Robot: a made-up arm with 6 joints.
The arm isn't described. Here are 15 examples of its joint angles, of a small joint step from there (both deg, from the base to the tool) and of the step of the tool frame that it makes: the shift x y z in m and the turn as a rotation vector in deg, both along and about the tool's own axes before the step.
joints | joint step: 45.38 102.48 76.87 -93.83 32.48 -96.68 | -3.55 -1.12 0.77 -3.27 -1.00 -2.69
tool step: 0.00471 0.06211 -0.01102 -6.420 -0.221 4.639
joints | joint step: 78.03 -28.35 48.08 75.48 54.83 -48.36 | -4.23 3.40 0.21 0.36 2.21 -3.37
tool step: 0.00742 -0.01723 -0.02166 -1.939 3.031 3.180
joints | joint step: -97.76 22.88 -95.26 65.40 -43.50 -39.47 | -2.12 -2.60 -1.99 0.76 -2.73 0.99
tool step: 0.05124 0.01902 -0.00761 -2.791 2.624 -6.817
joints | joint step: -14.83 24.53 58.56 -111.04 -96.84 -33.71 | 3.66 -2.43 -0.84 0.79 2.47 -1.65
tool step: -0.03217 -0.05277 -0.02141 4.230 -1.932 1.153
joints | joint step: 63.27 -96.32 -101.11 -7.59 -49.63 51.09 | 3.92 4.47 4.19 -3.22 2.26 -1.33
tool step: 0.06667 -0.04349 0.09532 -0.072 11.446 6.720
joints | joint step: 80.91 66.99 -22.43 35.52 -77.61 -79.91 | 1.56 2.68 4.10 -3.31 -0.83 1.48
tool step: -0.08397 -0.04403 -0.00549 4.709 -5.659 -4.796
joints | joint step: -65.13 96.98 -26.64 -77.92 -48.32 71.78 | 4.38 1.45 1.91 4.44 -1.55 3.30
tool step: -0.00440 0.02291 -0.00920 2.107 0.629 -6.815
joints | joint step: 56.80 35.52 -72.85 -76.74 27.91 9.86 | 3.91 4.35 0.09 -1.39 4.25 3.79
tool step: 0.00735 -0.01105 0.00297 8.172 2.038 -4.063
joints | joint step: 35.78 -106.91 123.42 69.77 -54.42 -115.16 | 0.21 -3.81 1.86 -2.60 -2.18 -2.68
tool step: 0.01504 -0.01246 -0.01390 -1.623 2.145 -0.263
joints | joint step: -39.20 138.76 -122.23 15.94 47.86 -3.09 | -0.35 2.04 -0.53 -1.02 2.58 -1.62
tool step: 0.00650 -0.01571 0.00367 0.733 1.679 4.452
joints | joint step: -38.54 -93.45 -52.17 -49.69 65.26 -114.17 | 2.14 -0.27 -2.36 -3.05 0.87 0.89
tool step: 0.00069 -0.00347 0.00398 1.805 -0.207 1.848
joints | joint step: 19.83 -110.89 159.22 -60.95 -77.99 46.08 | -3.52 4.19 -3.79 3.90 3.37 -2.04
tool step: 0.01410 0.00313 0.03053 -6.804 1.096 7.000
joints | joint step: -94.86 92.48 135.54 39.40 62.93 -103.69 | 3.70 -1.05 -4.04 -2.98 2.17 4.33
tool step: -0.02461 0.00766 -0.00022 0.270 2.782 -4.239
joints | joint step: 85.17 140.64 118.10 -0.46 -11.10 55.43 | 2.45 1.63 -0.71 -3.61 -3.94 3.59
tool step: -0.02198 -0.02587 0.00724 3.421 -0.341 -2.708
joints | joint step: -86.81 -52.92 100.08 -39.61 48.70 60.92 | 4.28 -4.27 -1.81 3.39 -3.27 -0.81
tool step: 0.02596 0.02067 -0.05115 1.861 -9.016 -1.183
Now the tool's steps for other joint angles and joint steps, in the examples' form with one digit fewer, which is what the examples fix.
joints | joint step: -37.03 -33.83 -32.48 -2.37 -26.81 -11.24 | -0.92 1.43 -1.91 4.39 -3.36 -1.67
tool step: 0.0128 0.0457 -0.0216 -6.32 -0.52 -0.05
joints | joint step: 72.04 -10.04 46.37 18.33 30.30 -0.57 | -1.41 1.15 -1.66 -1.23 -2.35 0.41
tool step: -0.0145 0.0085 -0.0110 -1.99 -2.04 -1.71
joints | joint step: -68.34 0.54 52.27 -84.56 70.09 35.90 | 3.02 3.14 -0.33 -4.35 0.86 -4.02
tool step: -0.0159 -0.0381 -0.0152 -1.67 -4.30 10.88
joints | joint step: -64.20 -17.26 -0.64 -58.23 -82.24 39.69 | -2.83 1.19 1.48 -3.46 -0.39 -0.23
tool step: 0.0474 -0.0117 0.0298 2.22 4.08 -1.02
